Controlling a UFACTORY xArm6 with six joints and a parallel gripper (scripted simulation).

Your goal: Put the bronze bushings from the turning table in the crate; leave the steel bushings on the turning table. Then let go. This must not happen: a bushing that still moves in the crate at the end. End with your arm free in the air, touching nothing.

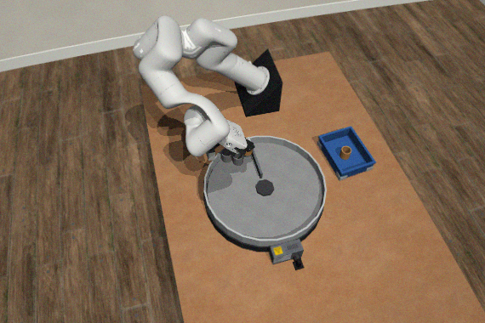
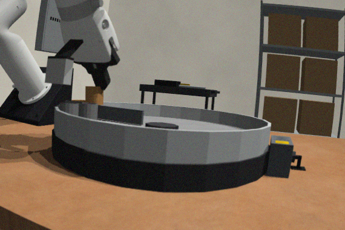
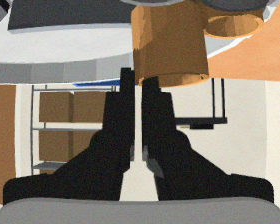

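Right now my hand is 380 mm to the right of the blue crate, 120 mm above it and 50 mm short of it. The rest, counted from my hand: turning table (150 mm ahead, 90 mm below, 20 mm to the left).
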